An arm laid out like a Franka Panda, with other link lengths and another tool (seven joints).
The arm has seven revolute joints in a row. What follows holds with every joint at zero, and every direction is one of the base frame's. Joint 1 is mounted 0.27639 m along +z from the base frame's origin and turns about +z. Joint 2 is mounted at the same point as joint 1 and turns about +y. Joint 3 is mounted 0.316 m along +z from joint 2 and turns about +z. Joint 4 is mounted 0.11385 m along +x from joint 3 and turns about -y. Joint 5 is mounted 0.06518 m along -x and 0.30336 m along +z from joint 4 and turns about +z. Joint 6 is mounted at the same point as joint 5 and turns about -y. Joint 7 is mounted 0.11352 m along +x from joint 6 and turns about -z. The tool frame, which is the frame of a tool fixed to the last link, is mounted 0.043 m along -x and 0.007 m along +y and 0.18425 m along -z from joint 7; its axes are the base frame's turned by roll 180, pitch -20.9 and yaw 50.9 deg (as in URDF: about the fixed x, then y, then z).
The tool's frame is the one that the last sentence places.
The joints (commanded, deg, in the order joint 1, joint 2, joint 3, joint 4, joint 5, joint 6, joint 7), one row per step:
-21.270, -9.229, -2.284, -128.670, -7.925, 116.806, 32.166
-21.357, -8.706, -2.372, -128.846, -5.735, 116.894, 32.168
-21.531, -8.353, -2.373, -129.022, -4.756, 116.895, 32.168
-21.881, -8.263, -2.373, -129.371, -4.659, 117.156, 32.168
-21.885, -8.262, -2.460, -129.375, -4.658, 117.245, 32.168
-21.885, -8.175, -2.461, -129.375, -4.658, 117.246, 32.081
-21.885, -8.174, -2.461, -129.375, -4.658, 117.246, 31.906
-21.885, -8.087, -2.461, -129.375, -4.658, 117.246, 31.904
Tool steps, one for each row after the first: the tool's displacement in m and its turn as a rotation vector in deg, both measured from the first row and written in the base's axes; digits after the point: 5 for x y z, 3 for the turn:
0.00160, 0.00336, -0.00446, 1.987, -0.194, -1.255
0.00159, 0.00438, -0.00795, 2.958, -0.044, -1.928
-0.00002, 0.00255, -0.01048, 3.111, 0.075, -2.312
-0.00002, 0.00183, -0.01041, 3.094, -0.010, -2.395
-0.00002, 0.00177, -0.01105, 3.132, 0.075, -2.312
-0.00014, 0.00171, -0.01105, 3.148, 0.087, -2.138
-0.00009, 0.00169, -0.01170, 3.179, 0.169, -2.138

